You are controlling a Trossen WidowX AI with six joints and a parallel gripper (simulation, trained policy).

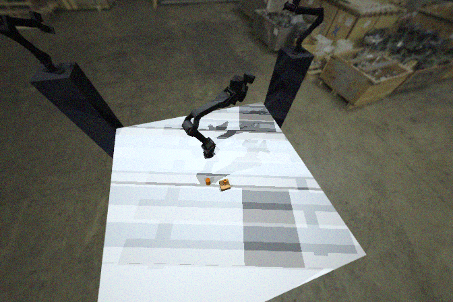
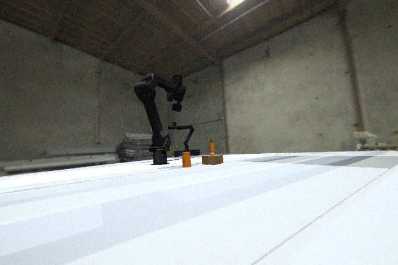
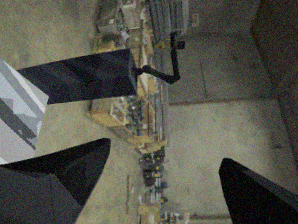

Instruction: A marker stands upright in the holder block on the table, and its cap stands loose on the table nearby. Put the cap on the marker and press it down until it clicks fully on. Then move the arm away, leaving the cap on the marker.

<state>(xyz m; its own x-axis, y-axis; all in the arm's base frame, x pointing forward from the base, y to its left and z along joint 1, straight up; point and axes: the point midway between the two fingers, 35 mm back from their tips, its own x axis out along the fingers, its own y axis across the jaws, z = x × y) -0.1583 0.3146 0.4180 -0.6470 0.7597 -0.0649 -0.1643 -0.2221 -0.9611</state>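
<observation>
My gripper tip is 400 mm short of the orange cap, 390 mm to the left of it and 390 mm above it. The rest, counted from my gripper tip: tan holder block: 450 mm ahead, 300 mm to the right, 400 mm below; then orange marker: 450 mm ahead, 300 mm to the right, 350 mm below.
</observation>
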